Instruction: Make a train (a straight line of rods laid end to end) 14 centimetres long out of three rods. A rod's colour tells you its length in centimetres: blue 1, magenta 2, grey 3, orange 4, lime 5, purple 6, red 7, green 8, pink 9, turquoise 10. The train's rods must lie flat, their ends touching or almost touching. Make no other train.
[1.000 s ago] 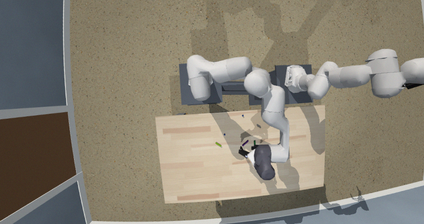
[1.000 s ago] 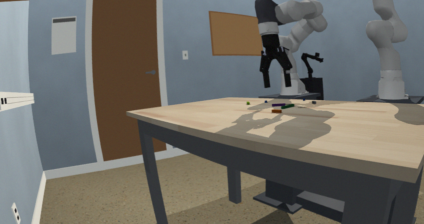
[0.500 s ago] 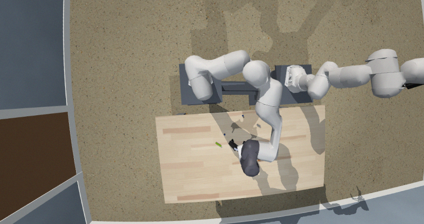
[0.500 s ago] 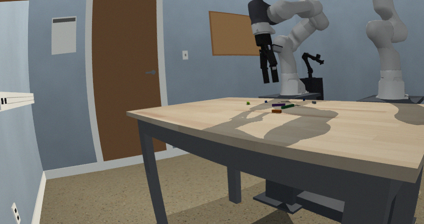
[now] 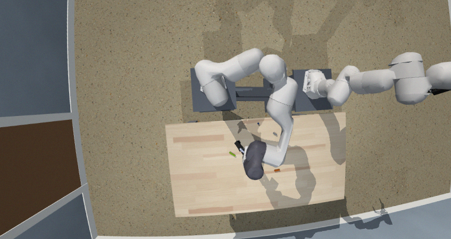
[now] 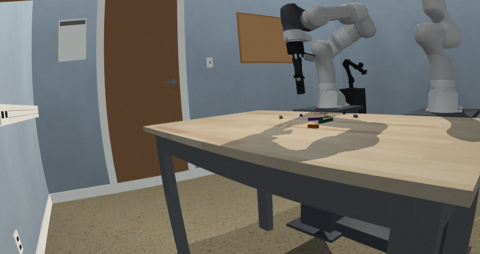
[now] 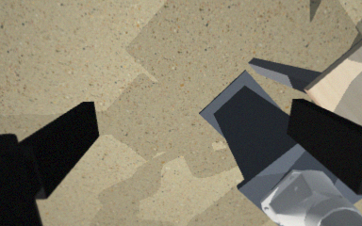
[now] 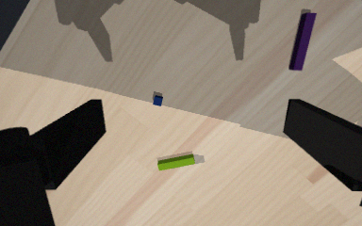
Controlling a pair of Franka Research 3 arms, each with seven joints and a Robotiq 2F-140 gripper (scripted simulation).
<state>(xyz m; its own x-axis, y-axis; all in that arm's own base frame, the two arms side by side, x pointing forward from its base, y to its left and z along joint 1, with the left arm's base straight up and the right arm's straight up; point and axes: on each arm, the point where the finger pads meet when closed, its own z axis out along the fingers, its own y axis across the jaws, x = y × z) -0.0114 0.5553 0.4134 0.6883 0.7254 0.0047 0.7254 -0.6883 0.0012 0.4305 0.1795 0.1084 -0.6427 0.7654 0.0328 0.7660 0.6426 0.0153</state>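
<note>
Now: the lime rod 10 cm below my right hand, 8 cm to the right of it and 6 cm ahead of it. Also, from my right hand: grey rod (23 cm to the left, 10 cm below, 9 cm behind); then purple rod (13 cm to the left, 10 cm below, 5 cm ahead); then green rod (21 cm to the left, 10 cm below, 7 cm ahead).
</note>
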